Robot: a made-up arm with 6 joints. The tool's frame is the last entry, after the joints.
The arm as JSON. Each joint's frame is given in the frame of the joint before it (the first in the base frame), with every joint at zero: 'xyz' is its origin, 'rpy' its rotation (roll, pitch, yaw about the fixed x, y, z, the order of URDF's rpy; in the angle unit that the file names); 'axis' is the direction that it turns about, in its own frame. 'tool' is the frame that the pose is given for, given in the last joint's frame.
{
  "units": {
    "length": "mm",
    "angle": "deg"
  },
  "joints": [
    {
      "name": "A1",
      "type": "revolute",
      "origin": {
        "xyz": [
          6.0,
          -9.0,
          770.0
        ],
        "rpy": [
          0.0,
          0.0,
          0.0
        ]
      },
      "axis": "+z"
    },
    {
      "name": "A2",
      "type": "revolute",
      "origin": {
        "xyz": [
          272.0,
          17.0,
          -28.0
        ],
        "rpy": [
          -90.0,
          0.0,
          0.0
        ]
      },
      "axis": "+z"
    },
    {
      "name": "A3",
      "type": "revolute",
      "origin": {
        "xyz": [
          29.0,
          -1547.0,
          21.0
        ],
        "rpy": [
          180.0,
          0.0,
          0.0
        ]
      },
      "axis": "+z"
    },
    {
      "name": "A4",
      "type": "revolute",
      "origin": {
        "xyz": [
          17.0,
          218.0,
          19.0
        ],
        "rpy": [
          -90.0,
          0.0,
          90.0
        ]
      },
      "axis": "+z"
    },
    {
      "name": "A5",
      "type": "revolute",
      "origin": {
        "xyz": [
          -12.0,
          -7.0,
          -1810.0
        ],
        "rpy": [
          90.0,
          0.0,
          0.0
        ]
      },
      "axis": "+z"
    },
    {
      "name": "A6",
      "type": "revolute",
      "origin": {
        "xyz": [
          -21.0,
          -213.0,
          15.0
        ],
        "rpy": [
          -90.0,
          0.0,
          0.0
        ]
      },
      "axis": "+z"
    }
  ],
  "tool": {
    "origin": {
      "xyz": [
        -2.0,
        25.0,
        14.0
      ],
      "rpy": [
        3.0,
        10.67,
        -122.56
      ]
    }
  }
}
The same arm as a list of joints. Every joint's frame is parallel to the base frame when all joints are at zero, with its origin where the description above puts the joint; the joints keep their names.
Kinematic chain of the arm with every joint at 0, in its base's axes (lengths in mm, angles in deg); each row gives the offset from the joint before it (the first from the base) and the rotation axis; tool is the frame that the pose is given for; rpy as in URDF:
A1: xyz 6 -9 770 axis +z
A2: xyz 272 17 -28 axis +y
A3: xyz 29 21 1547 axis -y
A4: xyz 17 -19 218 axis -x
A5: xyz 1810 -7 -12 axis -y
A6: xyz 213 -15 -21 axis -x
tool: xyz -14 25 -2 rpy 99.74 31.93 -77.4

